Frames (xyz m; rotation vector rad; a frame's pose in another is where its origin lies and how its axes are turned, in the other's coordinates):
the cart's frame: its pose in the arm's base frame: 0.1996 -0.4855 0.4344 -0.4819 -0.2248 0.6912
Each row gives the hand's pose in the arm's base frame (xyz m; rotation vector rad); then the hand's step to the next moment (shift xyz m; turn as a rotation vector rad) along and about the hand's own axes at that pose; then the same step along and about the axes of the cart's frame.
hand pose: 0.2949 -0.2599 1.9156 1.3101 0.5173 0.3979
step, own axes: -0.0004 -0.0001 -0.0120 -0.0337 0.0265 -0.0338
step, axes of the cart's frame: 0.0007 0.0113 0.0040 -0.0246 0.0233 0.0428
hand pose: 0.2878 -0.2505 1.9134 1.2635 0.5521 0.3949
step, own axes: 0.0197 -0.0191 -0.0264 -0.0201 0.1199 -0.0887
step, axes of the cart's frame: 0.0164 0.0313 -0.0141 0.0133 0.0464 0.1426
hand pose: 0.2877 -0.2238 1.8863 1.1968 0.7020 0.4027
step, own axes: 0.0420 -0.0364 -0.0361 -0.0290 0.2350 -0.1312
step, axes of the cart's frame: 0.0262 0.0511 -0.0331 0.0384 0.0522 0.2628
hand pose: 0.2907 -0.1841 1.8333 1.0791 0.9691 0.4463
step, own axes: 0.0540 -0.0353 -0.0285 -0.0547 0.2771 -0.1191
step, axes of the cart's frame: 0.0231 0.0550 -0.0376 0.0378 0.0216 0.3034
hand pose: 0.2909 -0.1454 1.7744 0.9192 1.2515 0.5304
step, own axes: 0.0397 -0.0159 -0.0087 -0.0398 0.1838 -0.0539
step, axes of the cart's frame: 0.0149 0.0343 -0.0226 0.0358 -0.0067 0.1922
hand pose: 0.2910 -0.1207 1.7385 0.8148 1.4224 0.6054
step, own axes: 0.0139 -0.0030 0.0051 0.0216 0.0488 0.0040
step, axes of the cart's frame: 0.0095 0.0079 -0.0087 0.0394 0.0121 0.0341
